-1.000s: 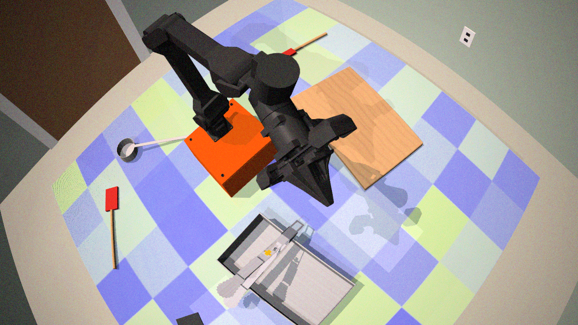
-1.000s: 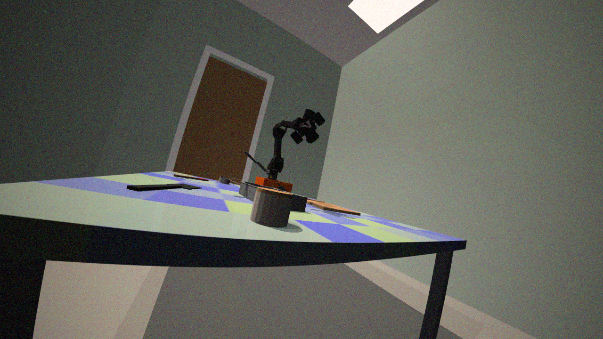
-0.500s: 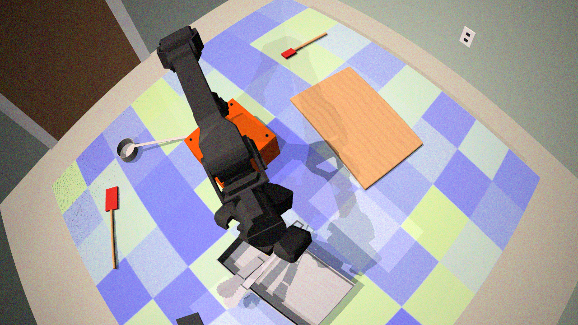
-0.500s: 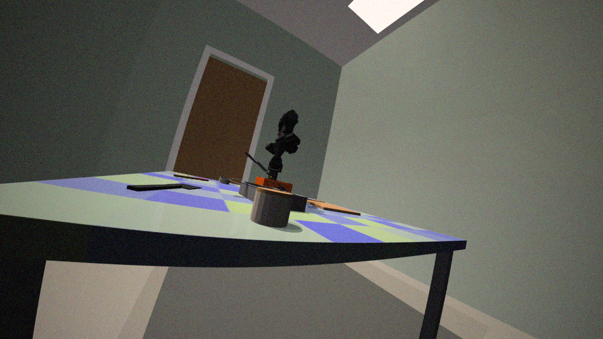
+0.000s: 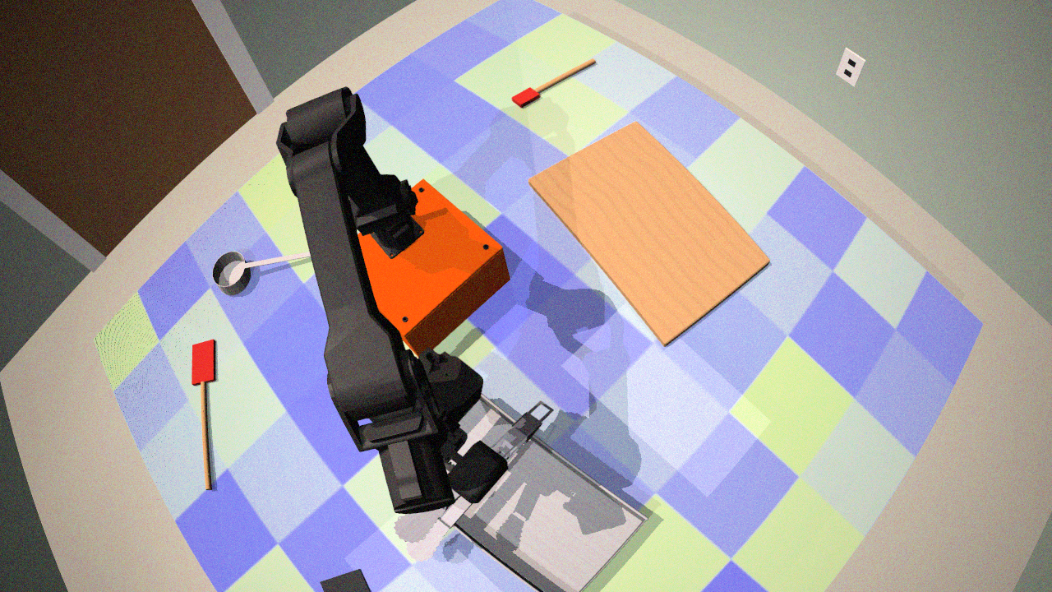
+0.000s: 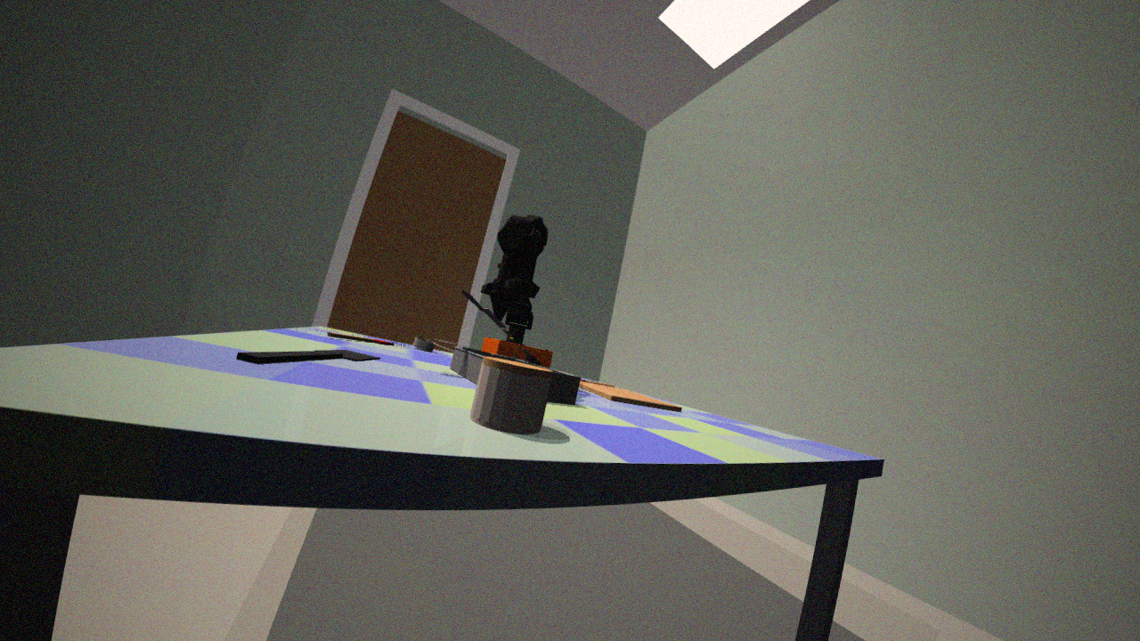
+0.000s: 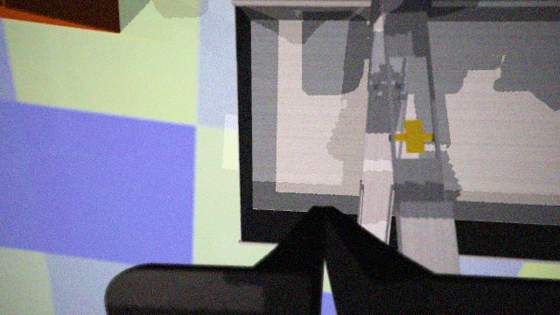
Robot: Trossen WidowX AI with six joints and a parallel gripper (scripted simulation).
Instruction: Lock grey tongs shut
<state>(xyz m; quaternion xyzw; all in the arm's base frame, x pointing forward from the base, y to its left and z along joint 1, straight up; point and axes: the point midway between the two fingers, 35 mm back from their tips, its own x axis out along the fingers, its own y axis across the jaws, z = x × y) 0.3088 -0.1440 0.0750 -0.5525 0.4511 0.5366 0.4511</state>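
My gripper tip is now 4 cm short of the yellow lock piece, 3 cm to the right of it and 3 cm above it. Also, from my gripper tip: wooden board (47 cm to the left, 13 cm below, 10 cm behind); then roasting tin (11 cm below, 10 cm ahead, 2 cm to the left); then flat dark object (31 cm to the right, 15 cm ahead, 14 cm below).
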